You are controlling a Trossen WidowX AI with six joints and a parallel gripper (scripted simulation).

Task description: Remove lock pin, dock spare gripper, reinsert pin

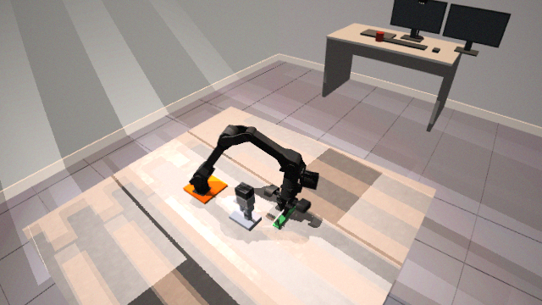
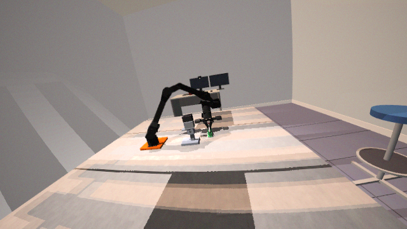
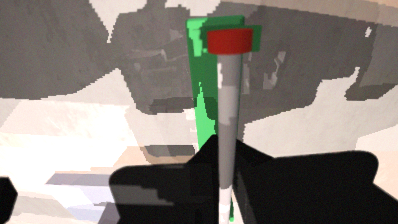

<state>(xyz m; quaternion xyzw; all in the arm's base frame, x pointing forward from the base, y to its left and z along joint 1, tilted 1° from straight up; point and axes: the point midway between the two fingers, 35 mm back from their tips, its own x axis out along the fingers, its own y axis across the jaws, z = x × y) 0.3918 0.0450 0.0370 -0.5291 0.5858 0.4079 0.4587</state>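
The green rack lies 10 mm to the left of my gripper tip and 10 mm above it. Round my gripper tip: spare gripper: 120 mm behind, 80 mm to the right, 110 mm above; grey mount: 130 mm behind, 80 mm to the right, 40 mm above.
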